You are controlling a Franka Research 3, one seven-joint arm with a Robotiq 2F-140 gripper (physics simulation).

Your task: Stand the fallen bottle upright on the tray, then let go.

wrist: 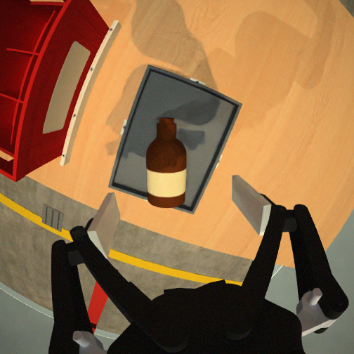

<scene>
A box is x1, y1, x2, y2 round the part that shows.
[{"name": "my gripper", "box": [48, 174, 347, 353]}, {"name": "brown bottle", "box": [146, 117, 185, 207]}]
</scene>
